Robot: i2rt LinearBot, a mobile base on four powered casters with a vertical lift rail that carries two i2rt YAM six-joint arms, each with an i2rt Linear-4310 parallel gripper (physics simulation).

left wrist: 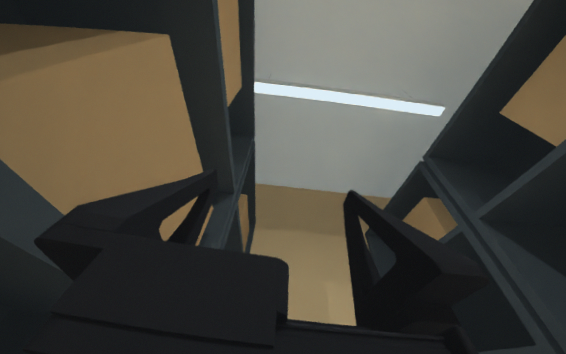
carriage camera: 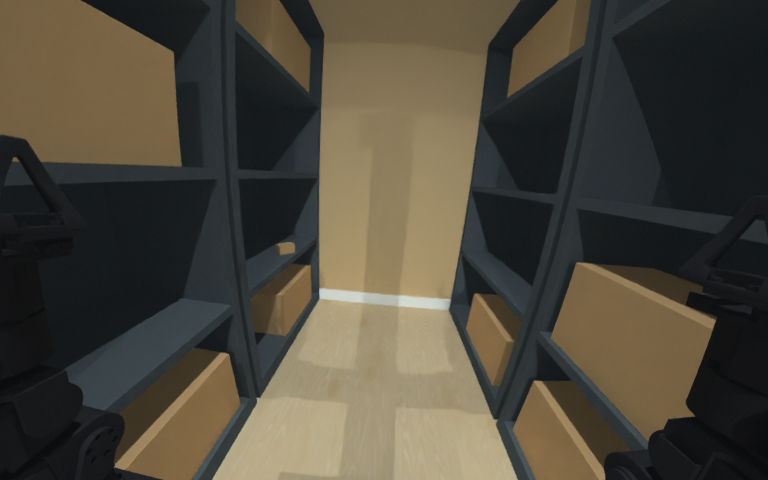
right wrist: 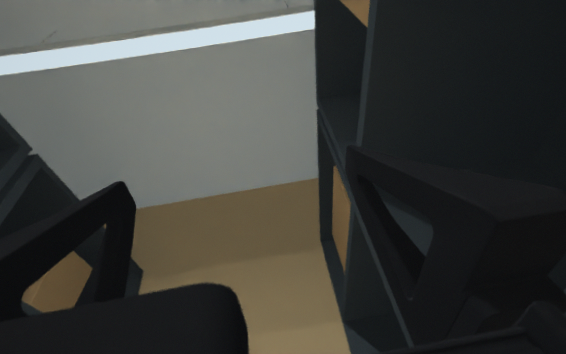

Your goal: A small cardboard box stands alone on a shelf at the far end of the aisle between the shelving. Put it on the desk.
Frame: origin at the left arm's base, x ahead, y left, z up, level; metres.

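Seen in the pictures: left gripper, between the fingertips: [left wrist: 282,187]; right gripper, between the fingertips: [right wrist: 241,174].
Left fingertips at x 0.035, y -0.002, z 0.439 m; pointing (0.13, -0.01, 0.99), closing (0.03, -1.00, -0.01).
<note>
A point is followed by its place in that frame.
The small cardboard box [carriage camera: 285,248] @[x 1.076, y 0.210, z -0.002 m] sits alone on a mid-low shelf [carriage camera: 269,268] @[x 0.863, y 0.197, z -0.036 m] of the far shelving unit on the left side of the aisle in the carriage view. It is small in view, well beyond both grippers. My left gripper [left wrist: 282,187] @[x 0.035, y -0.002, z 0.439 m] is open with nothing between its fingers; it points up the aisle toward the ceiling and end wall. My right gripper [right wrist: 241,174] @[x 0.030, y -0.674, z 0.438 m] is also open and empty, facing the ceiling and end wall. In the carriage view, parts of both grippers show at the left and right picture edges. The desk does not show in these views.
Dark shelving lines both sides of the aisle, with posts [carriage camera: 229,226] @[x 0.569, y 0.164, z 0.237 m] [carriage camera: 557,237] @[x 0.575, y -0.916, z 0.285 m] close to the arms. Large cardboard boxes [carriage camera: 90,90] @[x 0.258, y 0.191, z 0.548 m] [carriage camera: 628,333] @[x 0.273, y -0.917, z 0.137 m] [carriage camera: 283,308] @[x 0.940, y 0.179, z -0.306 m] stand on several shelves. The wooden floor [carriage camera: 368,441] @[x 0.464, y -0.346, z -0.570 m] runs between them to the tan end wall [carriage camera: 441,169] @[x 1.507, y -0.708, z 0.514 m].
</note>
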